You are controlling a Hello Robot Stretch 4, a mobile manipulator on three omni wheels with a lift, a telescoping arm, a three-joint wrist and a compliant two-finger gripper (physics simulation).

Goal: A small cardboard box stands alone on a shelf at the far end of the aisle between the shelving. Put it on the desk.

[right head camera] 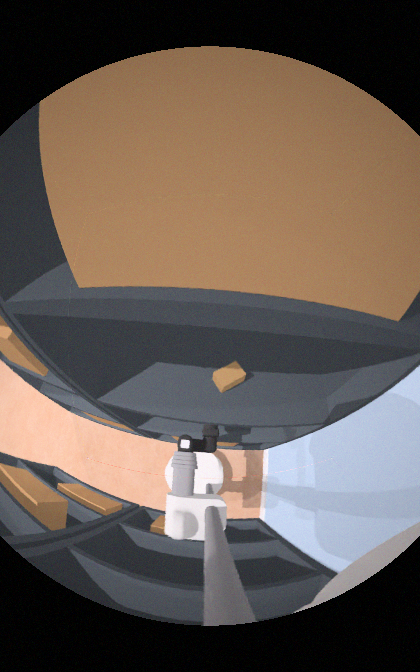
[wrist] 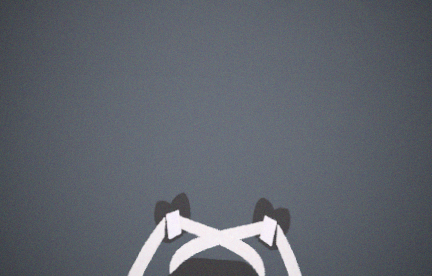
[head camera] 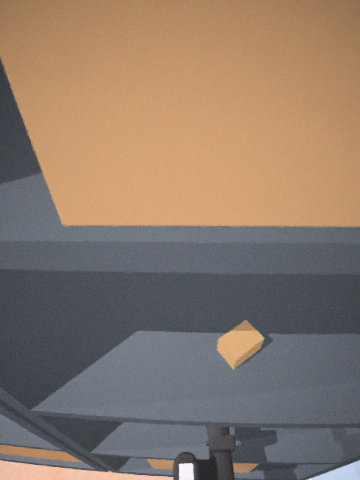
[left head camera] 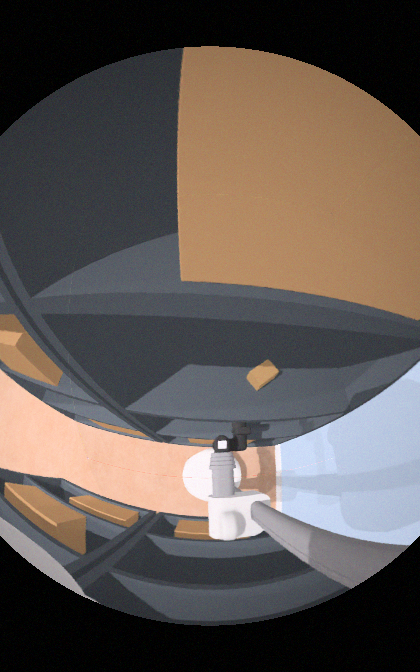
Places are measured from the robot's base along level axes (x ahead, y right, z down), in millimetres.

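Pixels of known places: gripper, fingertip midpoint: (wrist: pixel 222 211).
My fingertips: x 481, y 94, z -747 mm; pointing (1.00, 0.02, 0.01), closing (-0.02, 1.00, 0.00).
Note:
For each thing: its middle in the pictures, then the offset to it from my fingertips. Level surfaces: height alone.
- small cardboard box, body centre: (head camera: pixel 240 343) dx -104, dy +46, dz -241 mm
- grey shelf, its level: dz -216 mm
- large cardboard box, body centre: (head camera: pixel 309 29) dx -94, dy +44, dz -809 mm
The small cardboard box (head camera: pixel 240 345) (left head camera: pixel 263 375) (right head camera: pixel 229 377) stands alone on a grey shelf (head camera: pixel 165 380) (left head camera: pixel 185 395) (right head camera: pixel 155 390), turned at an angle, near the back of the shelf. My gripper (wrist: pixel 222 211) is open in the wrist view, with nothing between its fingertips and a plain grey surface in front of it. In the head views the dark wrist shows at the front edge of the box's shelf, below the box; the fingers cannot be made out there. The desk does not show in these views.
A large cardboard box (head camera: pixel 210 115) (left head camera: pixel 300 175) (right head camera: pixel 215 190) fills the shelf above. Shelving with more boxes (left head camera: pixel 47 515) (right head camera: pixel 35 500) stands across the aisle floor (left head camera: pixel 125 460) (right head camera: pixel 100 455). A pale blue surface (left head camera: pixel 350 470) (right head camera: pixel 325 480) lies to the right.

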